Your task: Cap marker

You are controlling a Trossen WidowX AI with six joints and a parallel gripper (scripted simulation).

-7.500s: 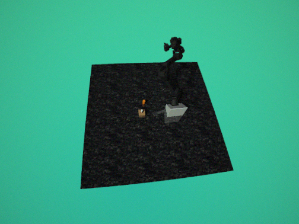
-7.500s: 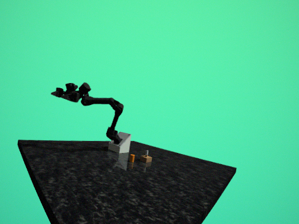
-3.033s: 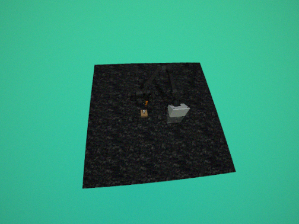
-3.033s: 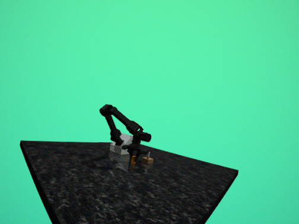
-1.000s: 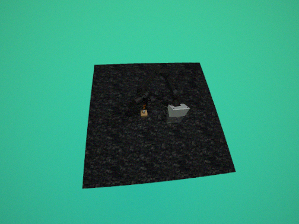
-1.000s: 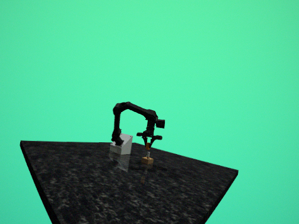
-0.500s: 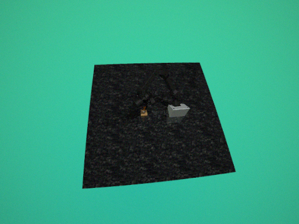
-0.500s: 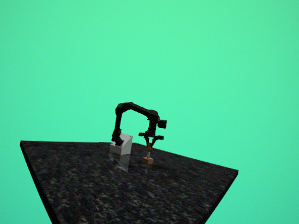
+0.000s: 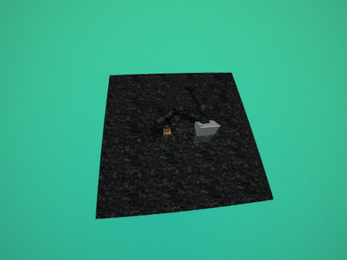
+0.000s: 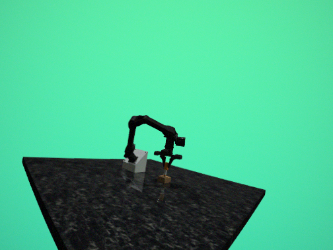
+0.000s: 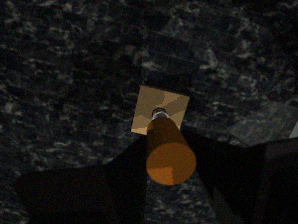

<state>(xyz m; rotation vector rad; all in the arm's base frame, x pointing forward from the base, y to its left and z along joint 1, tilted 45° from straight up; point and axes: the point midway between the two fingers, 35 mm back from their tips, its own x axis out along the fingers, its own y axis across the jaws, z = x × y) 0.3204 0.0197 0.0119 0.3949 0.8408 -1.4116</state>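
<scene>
Now: the marker 30 mm below my gripper tip. Also, from my gripper tip: orange cap: 10 mm above; then holder block: 80 mm below.
</scene>
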